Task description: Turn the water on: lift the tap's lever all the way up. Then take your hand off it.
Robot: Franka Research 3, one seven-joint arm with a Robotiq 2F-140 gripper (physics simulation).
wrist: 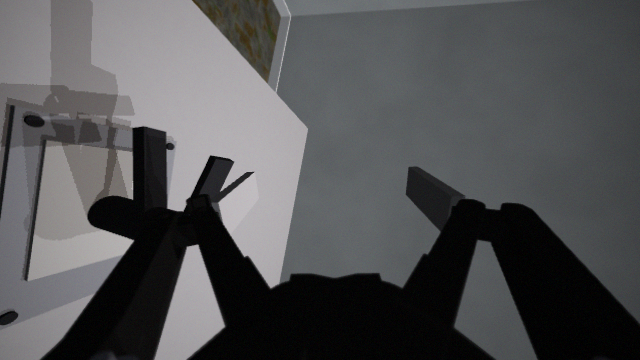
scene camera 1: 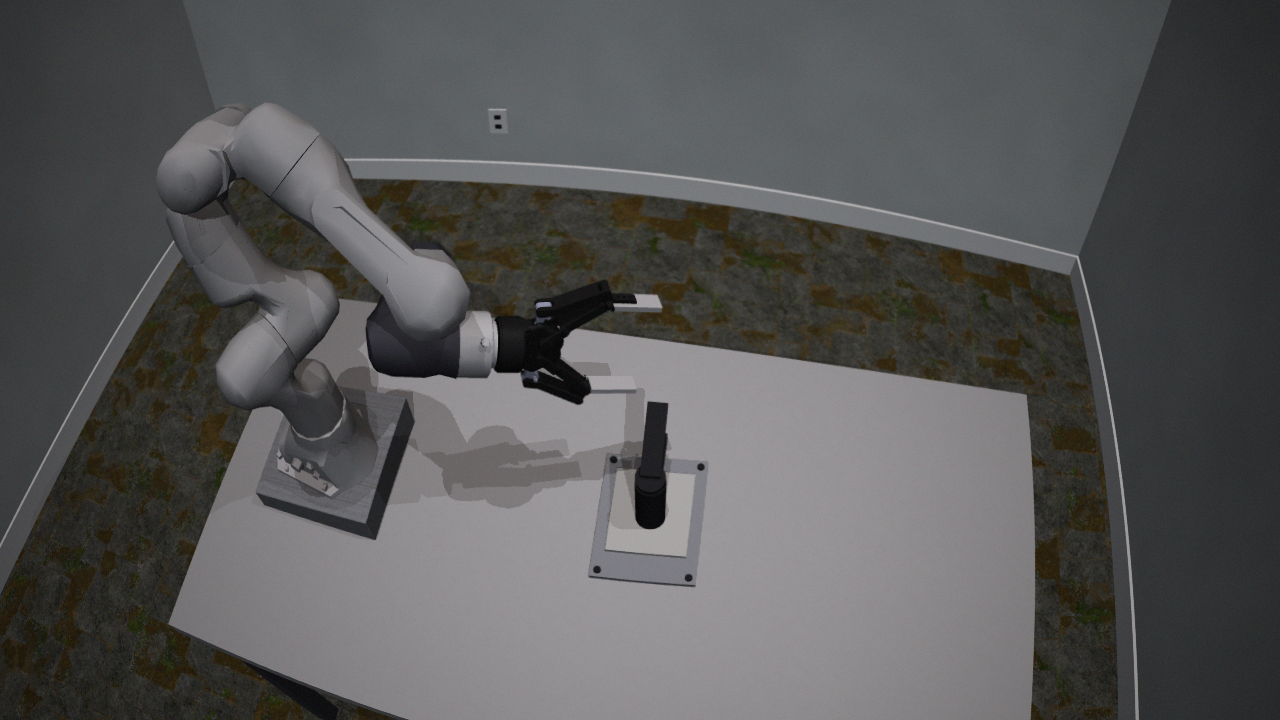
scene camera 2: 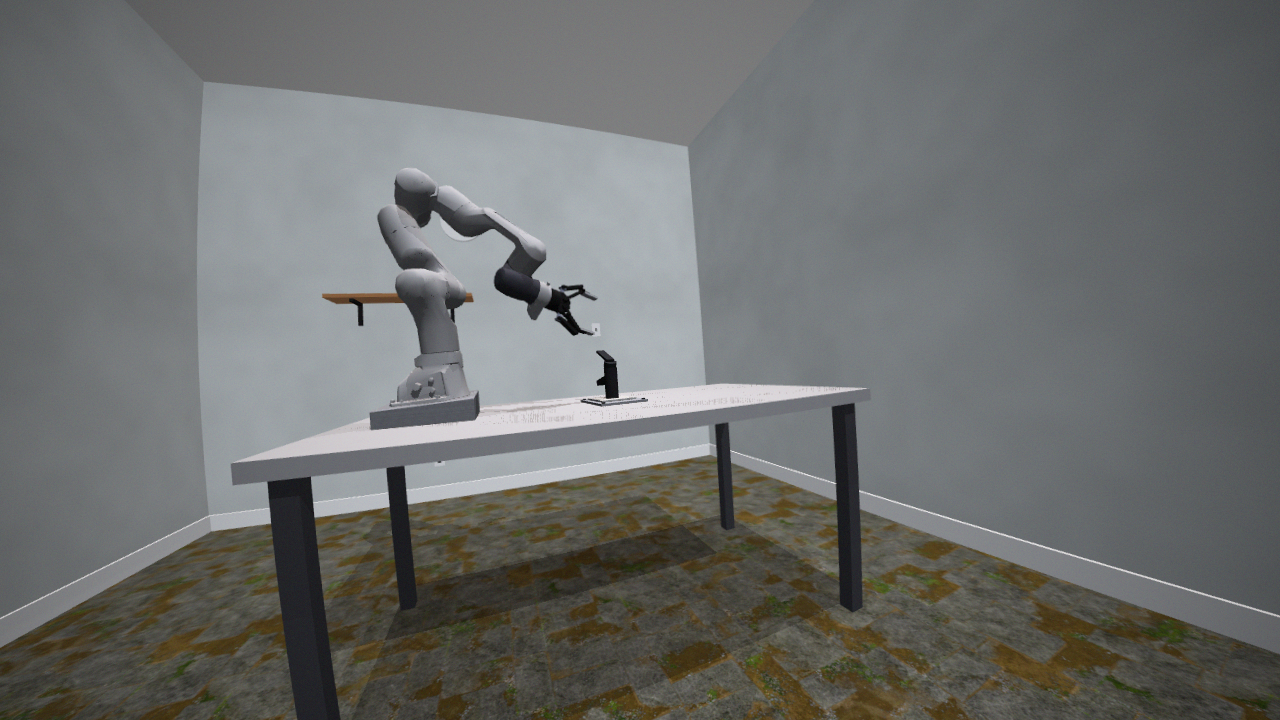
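Observation:
The black tap (scene camera 1: 650,508) (scene camera 2: 611,381) stands upright on a grey mounting plate (scene camera 1: 642,567) (wrist: 55,296) with a light inner panel. Its lever (scene camera 1: 656,434) (scene camera 2: 605,356) (wrist: 214,176) slants upward from the top of the body. The spout (wrist: 150,167) shows beside the lever in the wrist view. My gripper (scene camera 1: 646,343) (scene camera 2: 594,315) (wrist: 330,183) is wide open and empty. It is above and apart from the lever, on the arm's side in scene camera 2. In the wrist view the left finger hides part of the tap's body and the lever's root.
The white table (scene camera 1: 850,537) (scene camera 2: 760,399) (wrist: 225,95) carries the tap plate and the arm's grey base block (scene camera 1: 391,474) (scene camera 2: 425,414). A wooden shelf (scene camera 2: 358,297) is on the wall behind the arm. A wall outlet (scene camera 1: 497,120) shows in scene camera 1.

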